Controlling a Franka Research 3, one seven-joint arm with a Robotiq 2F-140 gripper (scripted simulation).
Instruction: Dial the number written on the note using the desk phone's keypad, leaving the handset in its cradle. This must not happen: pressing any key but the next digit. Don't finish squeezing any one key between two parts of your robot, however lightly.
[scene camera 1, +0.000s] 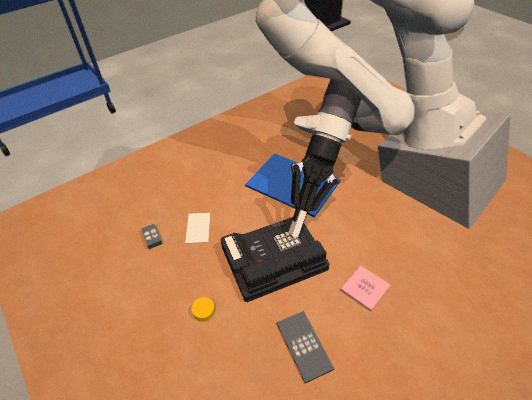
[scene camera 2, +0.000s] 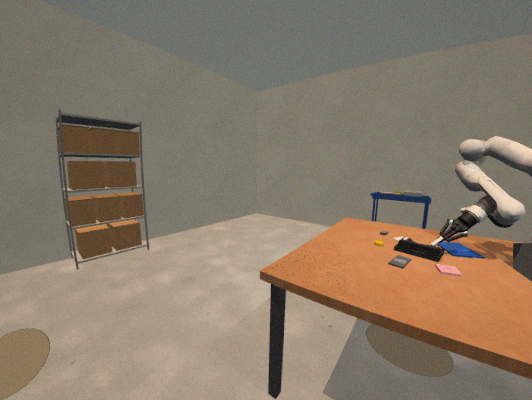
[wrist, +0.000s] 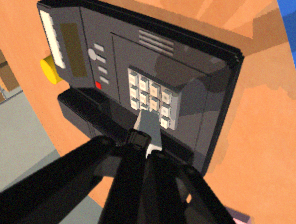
Observation:
In view: the gripper (scene camera 1: 292, 235), a grey keypad slab (scene camera 1: 307, 351), a blue pad (scene camera 1: 274, 179) and a handset (scene camera 1: 262, 272).
The handset is seen too in the wrist view (wrist: 80, 111). The gripper also shows in the wrist view (wrist: 144, 124).

